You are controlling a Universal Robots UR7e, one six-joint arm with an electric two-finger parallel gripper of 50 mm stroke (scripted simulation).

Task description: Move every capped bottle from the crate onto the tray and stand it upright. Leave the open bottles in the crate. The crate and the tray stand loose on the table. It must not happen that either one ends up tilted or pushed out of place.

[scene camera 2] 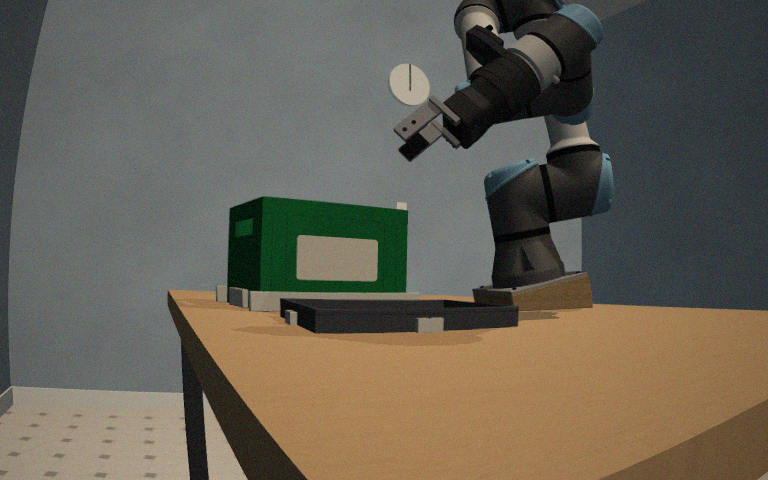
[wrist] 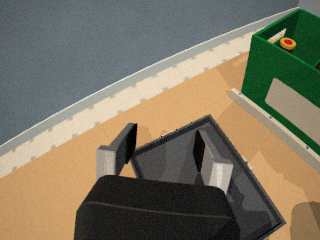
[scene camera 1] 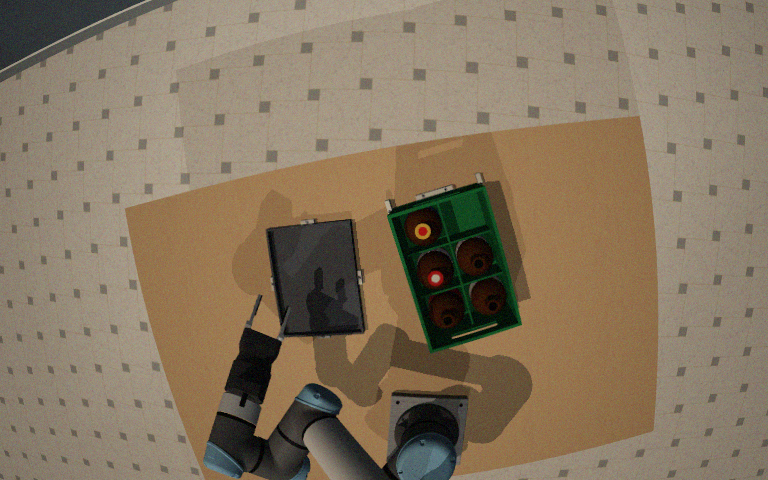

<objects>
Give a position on a green crate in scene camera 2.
296,245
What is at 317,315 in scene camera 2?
A dark grey tray.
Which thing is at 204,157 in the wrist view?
My gripper.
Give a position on a red-capped bottle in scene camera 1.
At 435,270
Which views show my gripper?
Scene camera 2, the wrist view and scene camera 1: all of them.
</objects>
